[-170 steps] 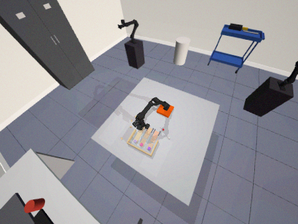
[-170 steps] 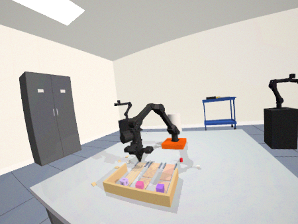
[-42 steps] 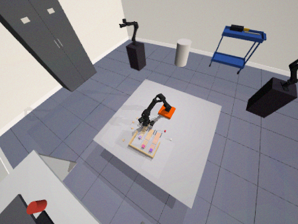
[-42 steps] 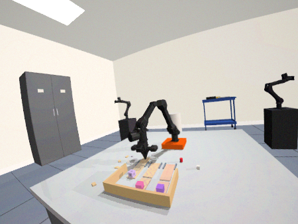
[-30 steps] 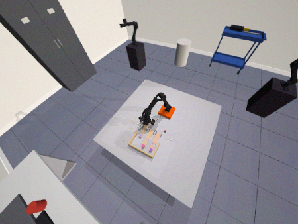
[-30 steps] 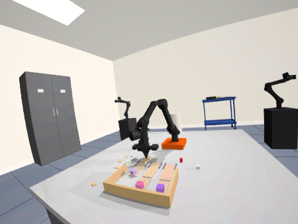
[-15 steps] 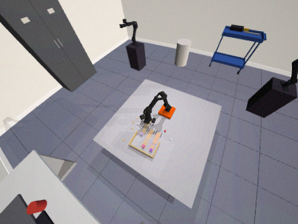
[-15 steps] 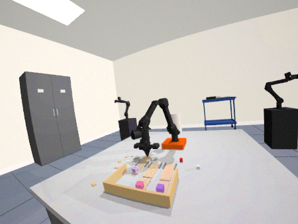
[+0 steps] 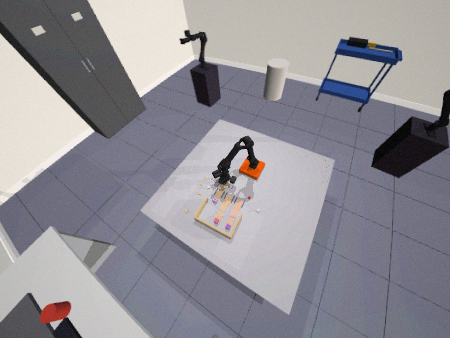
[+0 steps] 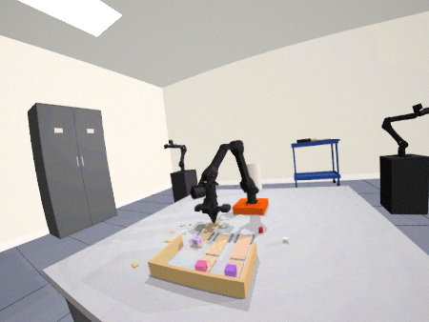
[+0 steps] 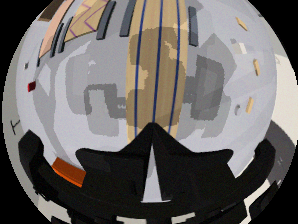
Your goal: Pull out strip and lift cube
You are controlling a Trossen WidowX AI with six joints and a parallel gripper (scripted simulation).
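Now: gripper tip 9 cm short of the tan strip and 2 cm to the right of it. From my gripper tip the other things lie so: small red cube: 2 cm ahead, 26 cm to the left, 1 cm above.
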